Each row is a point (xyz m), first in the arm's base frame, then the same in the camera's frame.
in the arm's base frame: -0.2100 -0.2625 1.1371
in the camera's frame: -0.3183 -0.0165 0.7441
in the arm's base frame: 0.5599 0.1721 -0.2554
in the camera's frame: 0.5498 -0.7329 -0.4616
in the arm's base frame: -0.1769 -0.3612 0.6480
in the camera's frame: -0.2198 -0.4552 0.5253
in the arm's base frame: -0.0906 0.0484 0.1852
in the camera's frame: -0.1282 -0.5616 -0.0827
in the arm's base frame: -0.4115 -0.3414 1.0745
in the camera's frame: -0.5015 -0.1444 0.7730
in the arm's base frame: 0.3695 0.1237 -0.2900
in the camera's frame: 0.3711 -0.8188 -0.4402
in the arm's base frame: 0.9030 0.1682 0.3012
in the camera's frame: 0.8267 -0.2435 -0.1279
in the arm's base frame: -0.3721 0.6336 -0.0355
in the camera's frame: -0.4463 -0.4302 -0.6760
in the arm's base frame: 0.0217 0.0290 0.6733
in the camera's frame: -0.0698 -0.1714 0.2264
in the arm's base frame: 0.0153 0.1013 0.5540
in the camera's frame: -0.0708 -0.2232 0.0967
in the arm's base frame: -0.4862 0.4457 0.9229
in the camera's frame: -0.6456 0.1942 0.0570
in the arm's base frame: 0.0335 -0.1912 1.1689
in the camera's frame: -0.0893 0.0891 0.7018
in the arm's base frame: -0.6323 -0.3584 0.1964
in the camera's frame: -0.6192 -0.8802 0.2585
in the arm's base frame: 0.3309 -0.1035 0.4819
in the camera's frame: 0.2716 -0.3528 0.2093
